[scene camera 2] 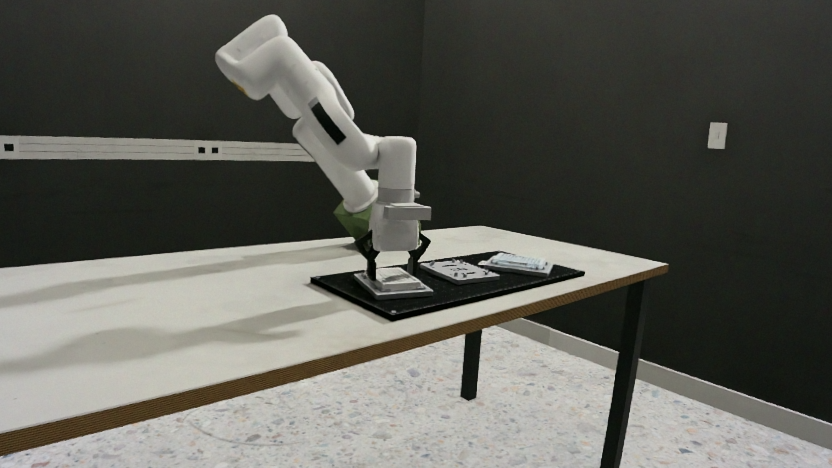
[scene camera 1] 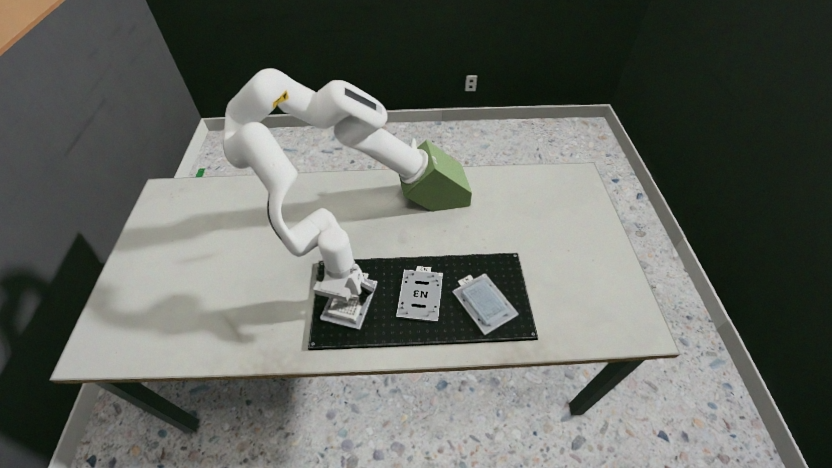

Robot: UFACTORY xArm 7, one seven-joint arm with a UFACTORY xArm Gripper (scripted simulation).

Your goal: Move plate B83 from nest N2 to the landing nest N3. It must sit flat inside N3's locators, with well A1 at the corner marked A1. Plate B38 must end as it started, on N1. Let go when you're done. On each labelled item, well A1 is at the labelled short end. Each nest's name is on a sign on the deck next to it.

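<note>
What I see in the pictures is my gripper, together with a bluish plate.
</note>
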